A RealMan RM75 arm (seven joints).
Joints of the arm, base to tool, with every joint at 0 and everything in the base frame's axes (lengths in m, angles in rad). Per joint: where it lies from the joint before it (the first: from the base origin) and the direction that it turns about. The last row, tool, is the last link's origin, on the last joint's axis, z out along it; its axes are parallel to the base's.
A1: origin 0 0 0.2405 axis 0 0 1
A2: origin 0 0 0 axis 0 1 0
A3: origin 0 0 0.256 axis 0 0 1
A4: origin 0 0 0 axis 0 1 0
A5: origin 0 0 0.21 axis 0 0 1
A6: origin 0 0 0 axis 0 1 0
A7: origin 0 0 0.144 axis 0 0 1
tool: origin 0 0 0
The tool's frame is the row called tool.
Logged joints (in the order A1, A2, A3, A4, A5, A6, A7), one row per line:
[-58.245, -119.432, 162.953, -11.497, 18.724, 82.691, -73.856]
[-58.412, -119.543, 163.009, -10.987, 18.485, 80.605, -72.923]
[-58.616, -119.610, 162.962, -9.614, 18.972, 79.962, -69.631]
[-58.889, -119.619, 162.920, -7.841, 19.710, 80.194, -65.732]
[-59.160, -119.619, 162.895, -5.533, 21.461, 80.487, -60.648]
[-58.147, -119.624, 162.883, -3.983, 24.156, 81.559, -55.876]
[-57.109, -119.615, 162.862, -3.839, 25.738, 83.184, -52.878]
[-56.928, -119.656, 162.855, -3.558, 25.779, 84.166, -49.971]
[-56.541, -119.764, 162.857, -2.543, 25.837, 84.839, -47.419]
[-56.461, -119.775, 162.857, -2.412, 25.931, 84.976, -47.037]
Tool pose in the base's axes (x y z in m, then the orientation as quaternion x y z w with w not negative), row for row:
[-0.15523, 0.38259, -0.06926, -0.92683, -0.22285, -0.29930, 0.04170]
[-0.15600, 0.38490, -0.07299, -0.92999, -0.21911, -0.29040, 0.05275]
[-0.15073, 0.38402, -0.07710, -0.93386, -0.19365, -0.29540, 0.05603]
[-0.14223, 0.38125, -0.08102, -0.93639, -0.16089, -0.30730, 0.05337]
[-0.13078, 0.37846, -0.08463, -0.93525, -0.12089, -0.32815, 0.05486]
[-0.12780, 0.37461, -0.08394, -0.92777, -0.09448, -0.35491, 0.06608]
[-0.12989, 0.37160, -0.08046, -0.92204, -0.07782, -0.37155, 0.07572]
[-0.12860, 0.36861, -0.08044, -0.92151, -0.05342, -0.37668, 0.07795]
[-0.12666, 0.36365, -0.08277, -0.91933, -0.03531, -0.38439, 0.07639]
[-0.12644, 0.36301, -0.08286, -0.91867, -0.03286, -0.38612, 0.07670]
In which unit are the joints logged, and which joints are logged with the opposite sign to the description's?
The joints are logged in degrees. Opposite sign: A5.
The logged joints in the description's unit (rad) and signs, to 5 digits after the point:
[-1.01657, -2.08448, 2.84407, -0.20066, -0.32680, 1.44323, -1.28903]
[-1.01948, -2.08642, 2.84504, -0.19176, -0.32262, 1.40682, -1.27275]
[-1.02304, -2.08759, 2.84422, -0.16780, -0.33112, 1.39560, -1.21529]
[-1.02781, -2.08775, 2.84349, -0.13685, -0.34400, 1.39965, -1.14724]
[-1.03254, -2.08775, 2.84305, -0.09657, -0.37457, 1.40476, -1.05851]
[-1.01486, -2.08783, 2.84284, -0.06952, -0.42160, 1.42347, -0.97522]
[-0.99674, -2.08768, 2.84248, -0.06700, -0.44921, 1.45183, -0.92290]
[-0.99358, -2.08839, 2.84236, -0.06210, -0.44993, 1.46897, -0.87216]
[-0.98683, -2.09028, 2.84239, -0.04438, -0.45094, 1.48072, -0.82762]
[-0.98543, -2.09047, 2.84239, -0.04210, -0.45258, 1.48311, -0.82095]

